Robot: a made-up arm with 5 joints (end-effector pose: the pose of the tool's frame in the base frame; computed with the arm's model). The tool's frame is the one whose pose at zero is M.
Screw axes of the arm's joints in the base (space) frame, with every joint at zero. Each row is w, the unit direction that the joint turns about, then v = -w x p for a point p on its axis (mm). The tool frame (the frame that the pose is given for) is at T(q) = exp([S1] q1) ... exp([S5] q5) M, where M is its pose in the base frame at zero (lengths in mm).
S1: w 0 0 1 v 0 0 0
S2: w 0 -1 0 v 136 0 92
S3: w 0 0 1 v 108 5 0
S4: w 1 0 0 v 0 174 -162
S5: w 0 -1 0 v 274 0 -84
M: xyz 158 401 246 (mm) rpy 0 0 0 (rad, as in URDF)
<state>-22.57 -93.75 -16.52 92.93 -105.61</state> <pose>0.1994 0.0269 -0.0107 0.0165 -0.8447 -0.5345 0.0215</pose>
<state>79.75 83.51 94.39 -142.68 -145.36</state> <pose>-0.1074 0.1187 0.2883 0.8553 0.3510 -0.3382 -0.1757</pose>
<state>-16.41 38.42 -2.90 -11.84 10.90</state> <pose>0.1846 0.3677 0.3610 0.8885 -0.1521 -0.3948 -0.1776</pose>
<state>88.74 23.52 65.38 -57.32 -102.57</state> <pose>-0.2400 -0.1081 -0.0313 0.6264 -0.6217 -0.2302 0.4100</pose>
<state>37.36 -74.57 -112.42 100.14 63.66</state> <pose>0.0793 0.0925 0.2960 0.5825 -0.1358 -0.6798 -0.4244</pose>
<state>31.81 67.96 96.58 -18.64 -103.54</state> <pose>-0.2026 0.0141 -0.0586 0.6513 -0.7376 -0.1213 0.1306</pose>
